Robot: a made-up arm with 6 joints. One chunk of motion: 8 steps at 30 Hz.
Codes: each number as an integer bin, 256 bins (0 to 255) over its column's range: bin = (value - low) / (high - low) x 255, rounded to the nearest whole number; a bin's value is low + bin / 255 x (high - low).
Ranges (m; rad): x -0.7..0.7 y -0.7..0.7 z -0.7..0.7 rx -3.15..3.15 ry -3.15..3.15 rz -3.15..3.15
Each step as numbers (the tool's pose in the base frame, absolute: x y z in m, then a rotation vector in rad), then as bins.
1 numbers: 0.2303 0.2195 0.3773 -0.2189 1.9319 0.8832
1 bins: 169 167 196 119 206 163
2 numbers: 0.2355 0.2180 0.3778 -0.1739 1.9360 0.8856
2 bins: 170 167 196 120 206 163
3 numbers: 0.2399 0.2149 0.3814 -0.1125 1.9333 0.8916
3 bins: 171 167 197 123 206 164
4 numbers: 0.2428 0.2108 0.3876 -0.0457 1.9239 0.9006
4 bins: 172 166 198 126 205 164
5 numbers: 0.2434 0.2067 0.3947 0.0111 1.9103 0.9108
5 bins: 172 165 199 128 205 164
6 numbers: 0.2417 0.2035 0.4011 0.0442 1.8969 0.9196
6 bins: 172 165 201 129 204 165
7 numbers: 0.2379 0.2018 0.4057 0.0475 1.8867 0.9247
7 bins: 171 164 201 129 204 165
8 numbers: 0.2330 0.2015 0.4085 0.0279 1.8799 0.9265
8 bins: 170 164 202 129 204 165
